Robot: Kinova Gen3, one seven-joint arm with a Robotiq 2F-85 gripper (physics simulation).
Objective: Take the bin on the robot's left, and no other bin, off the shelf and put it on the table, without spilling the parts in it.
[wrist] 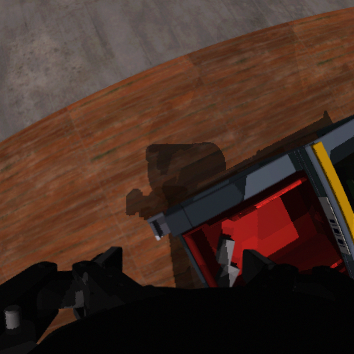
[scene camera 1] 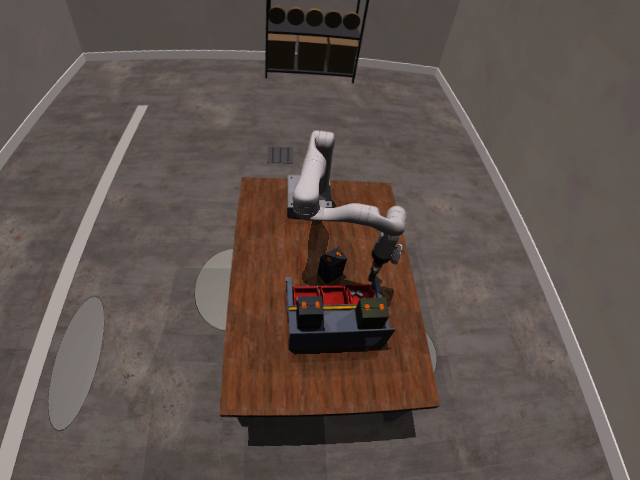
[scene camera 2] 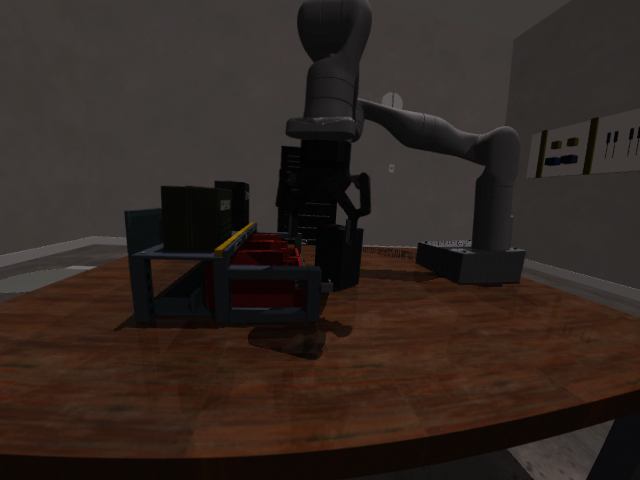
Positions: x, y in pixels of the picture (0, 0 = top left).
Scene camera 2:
my gripper: 319, 239
dark box: 340, 263, on the table
